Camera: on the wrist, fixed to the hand. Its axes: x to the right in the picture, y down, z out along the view.
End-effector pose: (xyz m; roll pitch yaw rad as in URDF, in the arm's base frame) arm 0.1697 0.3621 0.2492 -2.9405 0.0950 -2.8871
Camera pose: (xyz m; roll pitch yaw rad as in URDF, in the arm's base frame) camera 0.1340 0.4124 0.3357 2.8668 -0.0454 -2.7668
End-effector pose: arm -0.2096 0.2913 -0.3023 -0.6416 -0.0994 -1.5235
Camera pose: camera -0.2359 0.2664 -0.4022 -1.1025 -0.0945 -1.7091
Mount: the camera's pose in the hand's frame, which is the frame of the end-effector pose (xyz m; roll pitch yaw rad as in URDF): 0.0136 0.0389 -0.0979 -0.4872 0.1127 -0.1467
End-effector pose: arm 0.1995 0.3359 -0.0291 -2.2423 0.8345 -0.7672
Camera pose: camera 0.1523 0.2413 -0.0187 -2.7192 0.6498 -0.7643
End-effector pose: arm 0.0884 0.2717 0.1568 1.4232 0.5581 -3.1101
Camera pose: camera 0.0674 0.1684 0.1700 1.0156 0.7161 -2.9907
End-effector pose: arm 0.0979 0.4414 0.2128 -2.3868 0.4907 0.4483
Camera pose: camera 0.1690 0.3697 0.2458 -2.8539 0.3080 0.4785
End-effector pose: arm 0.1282 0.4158 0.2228 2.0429 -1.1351 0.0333
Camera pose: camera 0.0599 0.4831 0.2685 1.2717 -1.0316 0.3630
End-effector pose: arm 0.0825 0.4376 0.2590 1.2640 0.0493 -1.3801
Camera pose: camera 0.1883 0.4438 0.2658 0.7939 0.2225 -1.3151
